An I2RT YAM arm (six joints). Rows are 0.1 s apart.
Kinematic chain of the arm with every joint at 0, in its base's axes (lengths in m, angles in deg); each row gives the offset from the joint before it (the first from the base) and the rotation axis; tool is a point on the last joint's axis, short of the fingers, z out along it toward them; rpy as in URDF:
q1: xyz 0 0 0.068 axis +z
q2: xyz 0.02 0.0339 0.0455 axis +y
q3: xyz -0.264 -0.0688 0 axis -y
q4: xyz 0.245 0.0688 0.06 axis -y
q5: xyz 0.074 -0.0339 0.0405 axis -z
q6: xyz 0.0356 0 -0.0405 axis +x
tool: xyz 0 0 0 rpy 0 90 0
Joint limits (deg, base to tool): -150..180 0..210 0..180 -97..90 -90..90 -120..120
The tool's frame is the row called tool.
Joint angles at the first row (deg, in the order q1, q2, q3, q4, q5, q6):
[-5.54 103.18 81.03 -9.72 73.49 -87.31]
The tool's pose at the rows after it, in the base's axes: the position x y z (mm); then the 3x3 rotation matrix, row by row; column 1 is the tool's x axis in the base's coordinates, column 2 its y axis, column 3 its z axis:
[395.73 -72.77 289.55], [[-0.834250 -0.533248 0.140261], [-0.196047 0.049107 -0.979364], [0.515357 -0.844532 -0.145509]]
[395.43 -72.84 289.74], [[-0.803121 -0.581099 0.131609], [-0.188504 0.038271 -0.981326], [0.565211 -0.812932 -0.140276]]
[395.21 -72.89 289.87], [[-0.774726 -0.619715 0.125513], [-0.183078 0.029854 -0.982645], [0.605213 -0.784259 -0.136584]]
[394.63 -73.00 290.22], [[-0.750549 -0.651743 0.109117], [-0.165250 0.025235 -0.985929], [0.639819 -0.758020 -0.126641]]
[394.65 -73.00 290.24], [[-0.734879 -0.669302 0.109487], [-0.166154 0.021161 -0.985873], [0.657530 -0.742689 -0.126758]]
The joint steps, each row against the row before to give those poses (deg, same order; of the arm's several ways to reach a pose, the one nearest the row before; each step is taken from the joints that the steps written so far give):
[0.00 -0.01 0.00 0.01 0.51 -3.23]
[0.00 0.01 0.01 -0.01 0.59 -3.35]
[0.00 0.00 -0.01 0.01 0.41 -2.80]
[0.00 0.00 0.01 -0.01 1.12 -2.38]
[0.00 -0.01 -0.01 0.03 -0.02 -1.37]

